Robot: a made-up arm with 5 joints. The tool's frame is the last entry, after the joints. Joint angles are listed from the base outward.
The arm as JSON. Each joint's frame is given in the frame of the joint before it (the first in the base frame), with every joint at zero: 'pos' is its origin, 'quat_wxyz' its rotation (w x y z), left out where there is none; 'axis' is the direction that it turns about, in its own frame. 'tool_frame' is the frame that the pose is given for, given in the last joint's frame.
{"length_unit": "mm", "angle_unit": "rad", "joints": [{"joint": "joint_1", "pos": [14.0, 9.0, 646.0], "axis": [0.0, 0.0, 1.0]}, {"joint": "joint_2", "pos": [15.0, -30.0, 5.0], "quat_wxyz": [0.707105, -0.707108, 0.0, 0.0], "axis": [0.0, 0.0, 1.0]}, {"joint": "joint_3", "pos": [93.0, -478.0, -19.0], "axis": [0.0, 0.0, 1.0]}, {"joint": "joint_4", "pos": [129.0, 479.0, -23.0], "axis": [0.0, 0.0, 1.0]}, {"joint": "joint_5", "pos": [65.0, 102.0, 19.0], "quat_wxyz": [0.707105, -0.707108, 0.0, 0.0], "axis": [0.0, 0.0, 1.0]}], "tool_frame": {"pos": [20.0, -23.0, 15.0], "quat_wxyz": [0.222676, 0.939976, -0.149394, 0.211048]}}
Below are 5 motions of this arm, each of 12 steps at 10 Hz.
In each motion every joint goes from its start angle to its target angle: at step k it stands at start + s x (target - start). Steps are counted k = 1, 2, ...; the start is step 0. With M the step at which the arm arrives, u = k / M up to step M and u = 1 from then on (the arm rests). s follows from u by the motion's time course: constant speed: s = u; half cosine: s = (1 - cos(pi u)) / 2; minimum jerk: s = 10 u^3 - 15 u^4 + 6 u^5.
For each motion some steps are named. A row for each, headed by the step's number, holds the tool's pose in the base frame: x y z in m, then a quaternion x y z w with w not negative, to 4 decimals.
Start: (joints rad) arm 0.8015 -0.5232 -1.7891 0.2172 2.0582
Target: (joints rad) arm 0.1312 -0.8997 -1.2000 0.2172 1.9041
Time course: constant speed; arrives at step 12
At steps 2, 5, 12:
2: 0.2016 0.0585 1.6323 0.7393 -0.1365 -0.1036 0.6512
5: 0.1947 0.0199 1.5945 0.7029 -0.1993 -0.1681 0.6619
12: 0.1570 -0.0522 1.4864 0.5964 -0.3218 -0.3226 0.6608

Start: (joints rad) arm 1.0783 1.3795 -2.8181 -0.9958 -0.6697
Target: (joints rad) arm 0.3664 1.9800 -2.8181 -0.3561 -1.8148
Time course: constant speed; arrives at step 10
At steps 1, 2, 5, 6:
1: 0.5887 0.8760 0.7818 -0.1629 -0.8867 0.1530 0.4047
2: 0.6586 0.8453 0.7137 -0.2564 -0.8594 0.1906 0.3992
5: 0.8348 0.6968 0.4994 -0.4883 -0.7273 0.3204 0.3605
6: 0.8778 0.6313 0.4265 -0.5453 -0.6707 0.3686 0.3419

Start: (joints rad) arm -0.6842 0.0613 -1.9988 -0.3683 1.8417
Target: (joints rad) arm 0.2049 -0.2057 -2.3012 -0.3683 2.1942
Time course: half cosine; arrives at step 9
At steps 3, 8, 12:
3: 0.4031 -0.2739 1.6164 0.5268 -0.6539 -0.3012 0.4519
8: 0.1897 -0.0433 1.7296 0.8127 -0.4480 0.0088 0.3726
12: 0.1776 -0.0414 1.7319 0.8219 -0.4359 0.0210 0.3662

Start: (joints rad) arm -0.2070 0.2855 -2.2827 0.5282 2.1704
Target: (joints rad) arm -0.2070 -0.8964 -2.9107 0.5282 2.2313
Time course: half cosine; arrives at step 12
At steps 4, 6, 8, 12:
4: 0.3832 -0.1529 1.6891 0.6424 -0.3625 -0.4256 0.5242
6: -0.0247 -0.0674 1.7648 0.7006 -0.4833 -0.2562 0.4581
8: -0.4312 0.0179 1.6721 0.7230 -0.5782 -0.0719 0.3712
12: -0.7701 0.0890 1.4254 0.7079 -0.6428 0.1178 0.2681

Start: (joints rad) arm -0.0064 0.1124 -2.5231 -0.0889 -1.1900
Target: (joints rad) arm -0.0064 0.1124 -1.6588 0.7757 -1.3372
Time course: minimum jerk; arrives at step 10
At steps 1, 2, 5, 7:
1: 0.4328 -0.0196 1.6805 -0.7159 -0.6388 -0.0775 0.2708
2: 0.4620 -0.0199 1.6672 -0.7209 -0.6249 -0.0463 0.2961
5: 0.6770 -0.0222 1.4805 -0.7026 -0.4602 0.2386 0.4875
7: 0.7609 -0.0236 1.2830 -0.6126 -0.2992 0.4433 0.5820

